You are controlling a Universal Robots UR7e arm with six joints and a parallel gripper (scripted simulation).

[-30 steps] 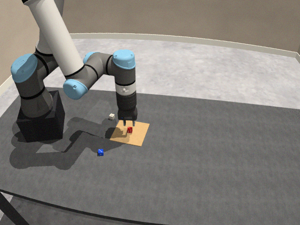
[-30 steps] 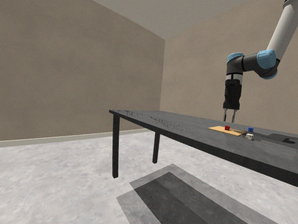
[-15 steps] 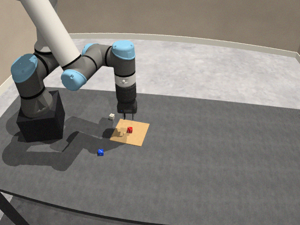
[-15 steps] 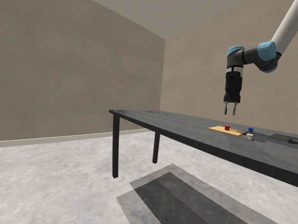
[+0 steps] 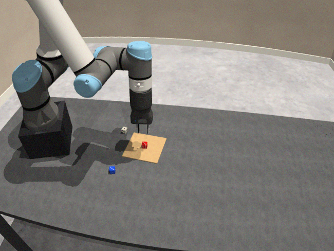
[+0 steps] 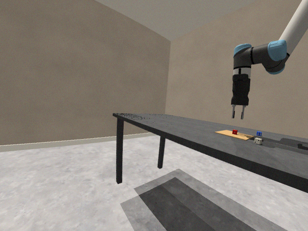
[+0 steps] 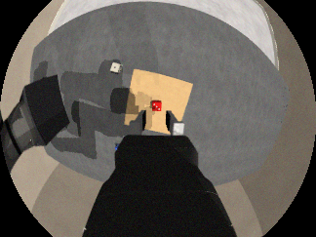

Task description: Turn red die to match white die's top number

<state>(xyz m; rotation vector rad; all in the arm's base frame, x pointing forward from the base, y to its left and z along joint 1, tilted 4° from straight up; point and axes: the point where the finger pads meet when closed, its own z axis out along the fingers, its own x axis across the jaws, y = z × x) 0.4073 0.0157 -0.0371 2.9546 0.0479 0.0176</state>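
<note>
My gripper is now 80 mm above the red die. From my hand the other things lie so: blue die: 140 mm to the right, 100 mm behind, 90 mm below; white die: 100 mm behind, 90 mm below, 80 mm to the left; tan mat: 100 mm below.
</note>
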